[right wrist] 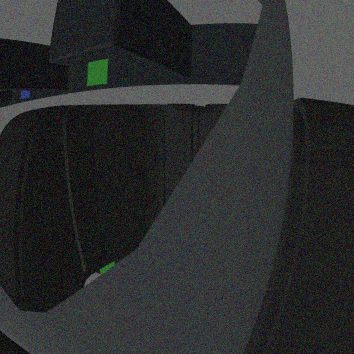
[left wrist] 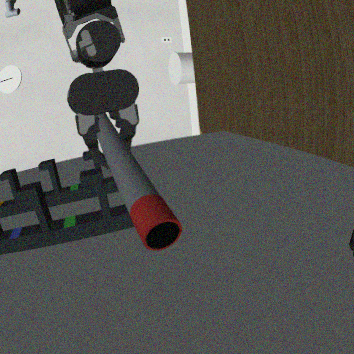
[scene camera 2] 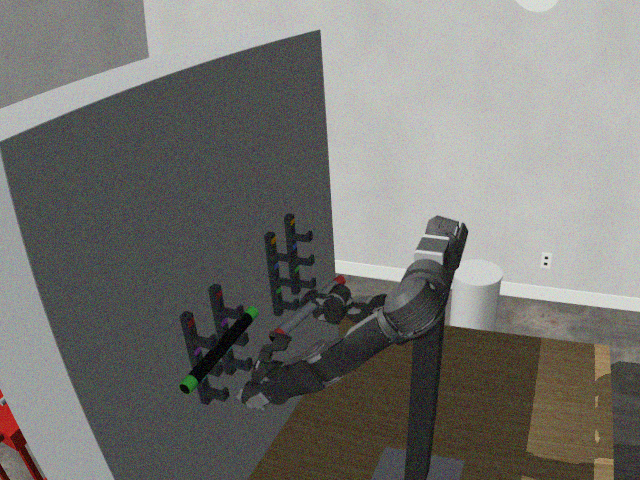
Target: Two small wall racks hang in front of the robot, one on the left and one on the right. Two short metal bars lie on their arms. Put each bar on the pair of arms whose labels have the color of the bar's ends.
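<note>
The red-ended grey bar (scene camera 2: 301, 315) (left wrist: 126, 165) (right wrist: 245, 200) is in the air in front of the right rack (scene camera 2: 271, 258) (left wrist: 75, 232). My right gripper (scene camera 2: 313, 303) (left wrist: 111, 145) is shut on it, and one red end points toward the left wrist camera. My left gripper (scene camera 2: 275, 347) is open and empty, close to that red end. The green-ended black bar (scene camera 2: 219, 349) lies across the top arms, with red labels, of the left rack (scene camera 2: 188, 330). The right rack's labels are orange, blue and green from top to bottom; its green pair is lowest. The left rack's lowest labels are hidden.
The racks hang on a large dark grey panel (scene camera 2: 180, 180). The pedestal (scene camera 2: 426, 392) stands behind the arms, with a white cylinder (scene camera 2: 475, 299) beyond it. A red frame (scene camera 2: 10, 426) shows at the lower left of the scene view.
</note>
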